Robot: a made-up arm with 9 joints.
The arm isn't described. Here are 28 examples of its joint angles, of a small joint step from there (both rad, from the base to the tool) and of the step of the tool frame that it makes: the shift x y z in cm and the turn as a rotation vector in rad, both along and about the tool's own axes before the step.
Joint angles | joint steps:
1: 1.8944 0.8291 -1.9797 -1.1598 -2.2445 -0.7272 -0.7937 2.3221 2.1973 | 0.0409 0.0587 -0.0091 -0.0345 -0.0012 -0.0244 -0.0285 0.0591 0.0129
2: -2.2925 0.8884 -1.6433 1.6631 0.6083 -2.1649 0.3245 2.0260 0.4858 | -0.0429 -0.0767 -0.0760 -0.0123 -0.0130 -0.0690 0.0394 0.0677 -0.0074
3: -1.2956 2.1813 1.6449 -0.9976 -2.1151 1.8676 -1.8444 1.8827 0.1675 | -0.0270 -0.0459 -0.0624 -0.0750 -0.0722 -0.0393 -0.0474 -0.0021 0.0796
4: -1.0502 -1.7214 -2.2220 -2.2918 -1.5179 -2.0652 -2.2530 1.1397 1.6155 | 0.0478 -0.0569 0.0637 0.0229 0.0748 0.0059 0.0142 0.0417 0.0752
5: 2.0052 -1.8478 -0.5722 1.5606 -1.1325 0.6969 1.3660 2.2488 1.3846 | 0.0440 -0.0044 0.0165 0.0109 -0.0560 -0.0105 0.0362 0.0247 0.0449
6: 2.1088 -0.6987 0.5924 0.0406 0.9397 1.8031 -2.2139 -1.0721 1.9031 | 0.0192 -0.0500 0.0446 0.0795 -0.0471 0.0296 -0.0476 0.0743 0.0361
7: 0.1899 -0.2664 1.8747 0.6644 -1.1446 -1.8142 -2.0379 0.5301 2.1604 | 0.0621 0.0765 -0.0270 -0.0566 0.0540 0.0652 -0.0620 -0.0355 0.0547
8: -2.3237 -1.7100 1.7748 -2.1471 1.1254 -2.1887 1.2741 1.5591 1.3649 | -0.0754 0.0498 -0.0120 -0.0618 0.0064 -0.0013 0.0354 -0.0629 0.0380
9: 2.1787 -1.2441 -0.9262 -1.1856 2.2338 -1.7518 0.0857 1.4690 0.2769 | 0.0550 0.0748 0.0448 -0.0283 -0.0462 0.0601 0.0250 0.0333 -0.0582
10: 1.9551 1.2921 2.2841 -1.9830 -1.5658 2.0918 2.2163 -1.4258 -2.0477 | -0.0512 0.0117 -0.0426 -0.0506 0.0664 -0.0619 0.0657 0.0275 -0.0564
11: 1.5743 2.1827 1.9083 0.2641 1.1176 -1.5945 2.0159 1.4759 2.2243 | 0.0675 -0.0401 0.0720 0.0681 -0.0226 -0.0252 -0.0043 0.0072 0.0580
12: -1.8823 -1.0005 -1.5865 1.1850 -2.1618 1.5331 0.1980 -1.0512 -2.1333 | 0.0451 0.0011 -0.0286 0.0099 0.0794 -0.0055 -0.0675 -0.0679 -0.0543
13: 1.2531 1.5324 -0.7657 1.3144 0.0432 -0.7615 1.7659 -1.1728 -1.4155 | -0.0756 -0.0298 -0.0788 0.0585 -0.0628 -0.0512 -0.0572 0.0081 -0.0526
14: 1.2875 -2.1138 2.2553 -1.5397 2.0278 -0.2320 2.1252 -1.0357 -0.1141 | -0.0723 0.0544 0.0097 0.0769 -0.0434 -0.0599 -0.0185 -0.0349 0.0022
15: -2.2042 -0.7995 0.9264 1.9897 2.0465 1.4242 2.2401 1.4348 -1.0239 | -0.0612 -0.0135 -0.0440 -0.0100 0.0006 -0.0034 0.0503 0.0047 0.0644
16: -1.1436 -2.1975 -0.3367 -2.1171 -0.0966 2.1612 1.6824 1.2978 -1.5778 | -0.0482 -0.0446 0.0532 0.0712 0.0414 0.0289 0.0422 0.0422 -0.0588
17: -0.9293 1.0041 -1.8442 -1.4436 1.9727 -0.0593 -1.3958 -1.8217 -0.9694 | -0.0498 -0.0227 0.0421 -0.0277 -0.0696 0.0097 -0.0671 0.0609 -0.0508
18: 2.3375 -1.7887 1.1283 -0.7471 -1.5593 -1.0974 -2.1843 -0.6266 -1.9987 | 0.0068 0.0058 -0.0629 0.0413 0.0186 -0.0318 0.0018 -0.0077 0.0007
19: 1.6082 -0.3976 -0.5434 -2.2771 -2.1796 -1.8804 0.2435 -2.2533 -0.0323 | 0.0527 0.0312 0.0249 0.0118 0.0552 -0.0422 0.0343 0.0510 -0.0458
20: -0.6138 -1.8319 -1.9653 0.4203 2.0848 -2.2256 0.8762 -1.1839 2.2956 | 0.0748 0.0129 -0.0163 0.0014 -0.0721 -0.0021 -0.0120 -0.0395 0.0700
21: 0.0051 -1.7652 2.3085 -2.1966 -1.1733 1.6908 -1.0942 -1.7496 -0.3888 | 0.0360 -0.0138 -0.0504 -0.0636 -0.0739 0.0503 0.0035 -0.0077 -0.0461
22: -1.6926 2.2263 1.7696 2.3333 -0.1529 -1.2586 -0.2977 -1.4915 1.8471 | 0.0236 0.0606 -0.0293 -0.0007 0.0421 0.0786 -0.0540 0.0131 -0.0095
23: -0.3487 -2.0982 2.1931 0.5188 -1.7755 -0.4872 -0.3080 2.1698 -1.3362 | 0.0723 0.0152 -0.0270 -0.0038 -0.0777 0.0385 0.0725 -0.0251 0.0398
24: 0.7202 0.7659 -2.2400 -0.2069 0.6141 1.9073 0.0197 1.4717 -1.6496 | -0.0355 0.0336 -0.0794 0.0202 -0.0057 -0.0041 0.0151 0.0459 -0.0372
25: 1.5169 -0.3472 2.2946 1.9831 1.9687 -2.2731 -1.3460 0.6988 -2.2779 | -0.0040 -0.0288 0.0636 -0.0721 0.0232 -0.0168 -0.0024 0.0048 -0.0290
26: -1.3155 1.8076 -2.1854 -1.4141 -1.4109 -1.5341 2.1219 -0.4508 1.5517 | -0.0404 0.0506 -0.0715 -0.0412 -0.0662 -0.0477 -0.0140 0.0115 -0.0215
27: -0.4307 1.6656 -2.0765 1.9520 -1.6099 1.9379 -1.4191 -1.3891 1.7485 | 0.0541 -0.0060 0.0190 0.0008 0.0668 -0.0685 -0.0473 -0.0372 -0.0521
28: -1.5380 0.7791 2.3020 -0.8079 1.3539 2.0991 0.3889 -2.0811 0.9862 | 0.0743 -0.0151 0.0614 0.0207 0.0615 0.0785 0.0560 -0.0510 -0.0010
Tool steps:
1: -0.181 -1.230 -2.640 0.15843 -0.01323 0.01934
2: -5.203 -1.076 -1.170 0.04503 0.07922 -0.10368
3: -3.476 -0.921 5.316 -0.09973 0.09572 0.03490
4: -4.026 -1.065 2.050 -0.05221 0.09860 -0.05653
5: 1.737 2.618 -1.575 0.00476 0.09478 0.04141
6: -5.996 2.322 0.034 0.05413 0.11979 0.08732
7: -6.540 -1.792 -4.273 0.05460 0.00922 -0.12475
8: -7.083 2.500 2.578 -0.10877 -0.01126 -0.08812
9: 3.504 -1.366 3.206 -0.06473 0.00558 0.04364
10: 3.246 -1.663 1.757 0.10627 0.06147 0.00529
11: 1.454 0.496 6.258 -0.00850 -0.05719 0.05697
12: 2.913 5.941 -2.303 -0.02000 0.00130 -0.08952
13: 5.508 3.315 -3.471 -0.05156 -0.08505 -0.10741
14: -1.513 -2.122 -0.218 0.00971 0.04723 0.05404
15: -3.455 1.695 0.732 0.04370 0.03217 -0.09002
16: 1.863 0.326 -2.306 -0.04029 -0.10131 -0.10210
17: 2.839 1.570 3.422 0.08414 0.06441 -0.11625
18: 0.609 0.342 1.359 0.08361 -0.00196 -0.08563
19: 3.098 -0.331 -0.514 0.02928 -0.00404 -0.13596
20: -0.409 -3.451 -5.340 -0.13953 0.06387 -0.05552
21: -1.716 -0.928 5.013 0.05776 0.01624 0.03426
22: -0.043 -2.260 -1.685 0.00564 -0.01002 -0.00319
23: 0.059 13.811 -0.628 0.18421 0.04832 0.01316
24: -2.150 -3.255 0.790 -0.07021 -0.04884 -0.06297
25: 1.969 2.215 2.484 -0.11426 0.00936 0.00908
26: 2.911 -2.835 -0.322 -0.01943 -0.07630 -0.09086
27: 10.201 4.523 6.155 0.01987 -0.19198 0.03483
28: -3.299 0.275 5.754 -0.05265 0.04555 0.02074
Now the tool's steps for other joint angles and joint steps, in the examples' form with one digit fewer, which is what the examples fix.
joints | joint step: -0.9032 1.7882 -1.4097 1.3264 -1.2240 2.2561 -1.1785 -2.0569 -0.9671 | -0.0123 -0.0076 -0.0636 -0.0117 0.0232 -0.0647 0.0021 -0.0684 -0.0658
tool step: 5.78 2.04 -1.76 0.0543 -0.0948 0.0211
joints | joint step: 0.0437 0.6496 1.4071 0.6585 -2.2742 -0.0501 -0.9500 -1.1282 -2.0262 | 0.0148 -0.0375 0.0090 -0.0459 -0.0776 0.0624 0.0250 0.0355 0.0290
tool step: -2.31 -3.18 0.64 0.0091 0.1418 0.0607
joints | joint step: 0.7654 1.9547 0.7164 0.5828 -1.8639 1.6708 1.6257 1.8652 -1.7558 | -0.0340 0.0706 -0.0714 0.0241 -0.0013 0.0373 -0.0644 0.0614 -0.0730
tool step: -4.96 7.07 4.87 0.0362 0.0274 0.0241
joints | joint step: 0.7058 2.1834 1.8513 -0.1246 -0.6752 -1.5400 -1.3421 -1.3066 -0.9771 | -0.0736 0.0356 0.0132 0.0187 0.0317 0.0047 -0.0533 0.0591 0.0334
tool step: 3.66 0.50 3.18 -0.0040 0.0931 -0.1374
